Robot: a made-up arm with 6 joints. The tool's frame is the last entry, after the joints.
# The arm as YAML. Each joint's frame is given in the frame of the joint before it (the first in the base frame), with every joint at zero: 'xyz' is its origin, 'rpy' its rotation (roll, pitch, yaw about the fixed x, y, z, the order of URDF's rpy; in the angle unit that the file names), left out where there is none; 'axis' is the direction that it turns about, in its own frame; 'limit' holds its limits. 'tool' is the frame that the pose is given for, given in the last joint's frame.
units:
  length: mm
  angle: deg
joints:
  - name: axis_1
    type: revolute
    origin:
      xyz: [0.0, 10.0, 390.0]
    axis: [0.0, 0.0, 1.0]
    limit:
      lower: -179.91
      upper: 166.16
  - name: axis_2
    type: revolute
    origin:
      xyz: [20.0, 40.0, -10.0]
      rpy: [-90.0, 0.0, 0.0]
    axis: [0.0, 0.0, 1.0]
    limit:
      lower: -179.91
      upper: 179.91
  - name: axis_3
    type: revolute
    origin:
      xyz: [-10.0, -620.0, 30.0]
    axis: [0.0, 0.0, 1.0]
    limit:
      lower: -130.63
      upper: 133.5
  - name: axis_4
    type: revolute
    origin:
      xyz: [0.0, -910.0, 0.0]
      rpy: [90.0, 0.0, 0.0]
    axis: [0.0, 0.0, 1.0]
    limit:
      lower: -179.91
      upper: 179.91
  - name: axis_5
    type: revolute
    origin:
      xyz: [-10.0, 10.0, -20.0]
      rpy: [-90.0, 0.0, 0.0]
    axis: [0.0, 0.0, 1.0]
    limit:
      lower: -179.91
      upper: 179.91
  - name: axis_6
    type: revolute
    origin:
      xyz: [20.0, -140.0, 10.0]
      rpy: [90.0, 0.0, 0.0]
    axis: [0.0, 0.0, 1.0]
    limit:
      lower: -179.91
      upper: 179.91
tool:
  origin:
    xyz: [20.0, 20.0, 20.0]
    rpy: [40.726, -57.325, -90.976]
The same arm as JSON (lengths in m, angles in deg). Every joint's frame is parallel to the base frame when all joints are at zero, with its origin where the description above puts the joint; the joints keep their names.
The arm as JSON. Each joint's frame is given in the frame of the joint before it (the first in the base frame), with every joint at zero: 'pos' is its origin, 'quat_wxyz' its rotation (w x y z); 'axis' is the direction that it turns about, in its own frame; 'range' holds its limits. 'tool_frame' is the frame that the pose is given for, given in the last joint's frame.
{"length_unit": "m", "angle_unit": "deg", "joints": [
  {"joint": "axis_1", "pos": [0.0, 0.01, 0.39], "quat_wxyz": [1.0, 0.0, 0.0, 0.0], "axis": [0.0, 0.0, 1.0], "range": [-179.91, 166.16]},
  {"joint": "axis_2", "pos": [0.02, 0.04, -0.01], "quat_wxyz": [1.0, 0.0, 0.0, 0.0], "axis": [0.0, 1.0, 0.0], "range": [-179.91, 179.91]},
  {"joint": "axis_3", "pos": [-0.01, 0.03, 0.62], "quat_wxyz": [1.0, 0.0, 0.0, 0.0], "axis": [0.0, 1.0, 0.0], "range": [-130.63, 133.5]},
  {"joint": "axis_4", "pos": [0.0, 0.0, 0.91], "quat_wxyz": [1.0, 0.0, 0.0, 0.0], "axis": [0.0, 0.0, 1.0], "range": [-179.91, 179.91]},
  {"joint": "axis_5", "pos": [-0.01, 0.01, -0.02], "quat_wxyz": [1.0, 0.0, 0.0, 0.0], "axis": [0.0, 1.0, 0.0], "range": [-179.91, 179.91]},
  {"joint": "axis_6", "pos": [0.02, 0.01, 0.14], "quat_wxyz": [1.0, 0.0, 0.0, 0.0], "axis": [0.0, 0.0, 1.0], "range": [-179.91, 179.91]}
], "tool_frame": {"pos": [0.02, 0.02, 0.02], "quat_wxyz": [0.695727, -0.106612, -0.532978, -0.469609]}}

